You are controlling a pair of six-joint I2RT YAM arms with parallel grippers.
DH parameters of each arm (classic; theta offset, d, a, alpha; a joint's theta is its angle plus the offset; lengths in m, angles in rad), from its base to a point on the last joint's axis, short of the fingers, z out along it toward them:
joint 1: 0 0.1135 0.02 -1.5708
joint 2: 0 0 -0.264 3.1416
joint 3: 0.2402 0 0.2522 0
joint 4: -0.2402 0 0.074 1.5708
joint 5: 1.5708 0 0 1.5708
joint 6: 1.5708 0.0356 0 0
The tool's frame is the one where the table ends.
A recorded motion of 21 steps. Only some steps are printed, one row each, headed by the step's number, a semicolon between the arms.
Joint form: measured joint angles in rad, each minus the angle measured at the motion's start. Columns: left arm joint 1, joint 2, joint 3, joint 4, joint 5, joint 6; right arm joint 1, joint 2, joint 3, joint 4, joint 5, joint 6.
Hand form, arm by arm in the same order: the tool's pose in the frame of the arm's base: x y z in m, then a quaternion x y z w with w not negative. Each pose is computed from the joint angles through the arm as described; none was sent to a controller.
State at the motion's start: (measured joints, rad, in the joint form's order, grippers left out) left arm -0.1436 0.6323 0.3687 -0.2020 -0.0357 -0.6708; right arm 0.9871 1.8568 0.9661 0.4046 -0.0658 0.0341
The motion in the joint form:
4: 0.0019 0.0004 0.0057 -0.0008 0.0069 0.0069; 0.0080 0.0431 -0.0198 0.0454 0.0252 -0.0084
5: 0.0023 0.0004 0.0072 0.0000 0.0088 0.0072; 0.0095 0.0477 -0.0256 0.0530 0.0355 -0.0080
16: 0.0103 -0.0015 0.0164 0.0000 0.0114 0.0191; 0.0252 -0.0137 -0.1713 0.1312 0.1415 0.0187
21: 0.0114 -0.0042 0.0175 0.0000 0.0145 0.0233; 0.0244 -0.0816 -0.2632 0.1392 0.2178 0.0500
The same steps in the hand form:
4: 0.1560 -0.0212 0.2163 -0.22672 0.81913 -0.19523 0.48940; 0.2122 0.3296 0.1454 -0.41022 0.75684 0.26368 0.43518
5: 0.1561 -0.0212 0.2169 -0.22613 0.81867 -0.19619 0.49006; 0.2116 0.3291 0.1428 -0.40867 0.75855 0.25967 0.43609
16: 0.1565 -0.0201 0.2204 -0.22318 0.81644 -0.19416 0.49590; 0.1934 0.3044 0.1317 -0.38120 0.77406 0.22797 0.45117
21: 0.1563 -0.0200 0.2211 -0.22088 0.81602 -0.19469 0.49741; 0.1837 0.2834 0.1305 -0.35295 0.79034 0.20234 0.45809

